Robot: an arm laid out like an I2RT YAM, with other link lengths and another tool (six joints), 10 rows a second.
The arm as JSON. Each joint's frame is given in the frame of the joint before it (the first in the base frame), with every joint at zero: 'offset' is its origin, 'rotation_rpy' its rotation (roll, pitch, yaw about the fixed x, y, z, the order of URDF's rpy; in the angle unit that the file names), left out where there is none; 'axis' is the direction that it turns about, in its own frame. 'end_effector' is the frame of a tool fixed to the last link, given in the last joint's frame.
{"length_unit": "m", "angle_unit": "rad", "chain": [
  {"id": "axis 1", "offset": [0.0, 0.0, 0.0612], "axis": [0.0, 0.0, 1.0]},
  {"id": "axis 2", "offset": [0.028, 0.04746, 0.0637], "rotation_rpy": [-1.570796, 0.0, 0.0], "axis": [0.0, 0.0, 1.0]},
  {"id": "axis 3", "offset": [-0.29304, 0.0, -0.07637], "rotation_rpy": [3.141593, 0.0, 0.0], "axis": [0.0, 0.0, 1.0]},
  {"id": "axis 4", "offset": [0.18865, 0.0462, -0.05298], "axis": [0.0, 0.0, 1.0]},
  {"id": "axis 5", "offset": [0.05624, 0.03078, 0.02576], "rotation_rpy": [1.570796, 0.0, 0.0], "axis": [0.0, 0.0, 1.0]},
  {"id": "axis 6", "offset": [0.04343, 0.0, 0.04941], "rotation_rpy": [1.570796, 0.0, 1.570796], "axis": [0.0, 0.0, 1.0]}
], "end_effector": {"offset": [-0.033, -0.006, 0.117], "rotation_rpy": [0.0, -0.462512, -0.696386]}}
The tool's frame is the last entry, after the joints.
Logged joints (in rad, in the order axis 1, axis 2, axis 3, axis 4, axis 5, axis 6), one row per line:
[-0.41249, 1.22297, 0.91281, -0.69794, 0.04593, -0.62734]
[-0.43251, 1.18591, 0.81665, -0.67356, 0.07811, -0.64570]
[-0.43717, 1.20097, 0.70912, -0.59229, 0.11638, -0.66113]
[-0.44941, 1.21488, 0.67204, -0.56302, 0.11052, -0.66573]
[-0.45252, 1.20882, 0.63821, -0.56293, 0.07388, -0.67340]
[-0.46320, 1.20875, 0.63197, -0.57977, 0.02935, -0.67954]
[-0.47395, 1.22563, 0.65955, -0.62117, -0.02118, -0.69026]
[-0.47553, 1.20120, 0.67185, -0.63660, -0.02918, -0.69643]
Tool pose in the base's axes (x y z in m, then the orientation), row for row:
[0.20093, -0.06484, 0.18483, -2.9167, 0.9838, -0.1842]
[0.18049, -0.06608, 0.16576, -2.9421, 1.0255, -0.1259]
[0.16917, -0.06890, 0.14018, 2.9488, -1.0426, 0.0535]
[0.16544, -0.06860, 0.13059, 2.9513, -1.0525, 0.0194]
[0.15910, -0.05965, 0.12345, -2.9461, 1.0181, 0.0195]
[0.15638, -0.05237, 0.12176, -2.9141, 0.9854, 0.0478]
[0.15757, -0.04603, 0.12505, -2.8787, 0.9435, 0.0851]
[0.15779, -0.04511, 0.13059, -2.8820, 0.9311, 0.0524]
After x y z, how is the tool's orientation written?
As a rotation vector, in radians.
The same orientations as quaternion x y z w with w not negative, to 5 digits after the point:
[-0.94546, 0.31890, -0.05971, 0.02896]
[-0.94345, 0.32885, -0.04037, 0.01167]
[0.94265, -0.33329, 0.01710, 0.00672]
[0.94187, -0.33589, 0.00619, 0.00409]
[-0.94507, 0.32659, 0.00626, 0.01224]
[-0.94669, 0.32012, 0.01553, 0.03251]
[-0.94842, 0.31085, 0.02804, 0.05548]
[-0.94993, 0.30690, 0.01727, 0.05620]

